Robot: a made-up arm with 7 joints.
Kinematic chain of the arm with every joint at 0, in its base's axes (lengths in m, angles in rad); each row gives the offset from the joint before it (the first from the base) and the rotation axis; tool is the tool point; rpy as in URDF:
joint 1: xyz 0 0 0.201 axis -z
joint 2: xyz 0 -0.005 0.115 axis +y
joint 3: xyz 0 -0.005 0.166 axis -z
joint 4: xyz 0 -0.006 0.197 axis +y
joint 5: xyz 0 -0.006 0.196 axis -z
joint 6: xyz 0 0 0.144 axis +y
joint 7: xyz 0 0 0.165 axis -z
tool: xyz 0 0 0 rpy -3.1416 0 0
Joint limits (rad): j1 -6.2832..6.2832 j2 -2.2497..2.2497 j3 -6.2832..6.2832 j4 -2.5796..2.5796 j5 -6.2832..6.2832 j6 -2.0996..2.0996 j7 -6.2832..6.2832
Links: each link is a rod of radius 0.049 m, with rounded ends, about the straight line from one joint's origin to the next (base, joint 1, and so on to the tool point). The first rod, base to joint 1, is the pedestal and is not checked.
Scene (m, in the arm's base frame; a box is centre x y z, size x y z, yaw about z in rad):
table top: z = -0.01
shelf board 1: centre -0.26 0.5 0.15 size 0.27 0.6 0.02 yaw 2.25
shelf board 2: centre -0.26 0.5 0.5 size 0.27 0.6 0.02 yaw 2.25
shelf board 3: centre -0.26 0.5 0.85 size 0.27 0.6 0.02 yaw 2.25
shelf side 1: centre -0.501 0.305 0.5 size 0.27 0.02 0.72 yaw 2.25
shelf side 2: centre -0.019 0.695 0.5 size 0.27 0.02 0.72 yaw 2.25
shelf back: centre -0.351 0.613 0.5 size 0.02 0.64 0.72 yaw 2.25
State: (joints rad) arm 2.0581 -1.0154 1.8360 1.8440 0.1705 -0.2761 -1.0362
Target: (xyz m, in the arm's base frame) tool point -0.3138 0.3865 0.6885
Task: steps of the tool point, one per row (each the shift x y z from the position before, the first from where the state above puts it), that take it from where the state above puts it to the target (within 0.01 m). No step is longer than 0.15 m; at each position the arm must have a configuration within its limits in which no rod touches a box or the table.
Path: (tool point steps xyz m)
1: 0.0689 -0.0417 -0.0204
2: 0.0571 -0.0578 0.0007
3: 0.0441 -0.0693 0.0109
4: 0.0281 -0.0767 0.0088
5: -0.0370 0.0415 0.0943
6: -0.0403 -0.0102 0.1226
7: -0.0125 -0.0592 0.1259
8: -0.0802 0.0921 -0.0022
9: -0.0552 0.0756 0.0022

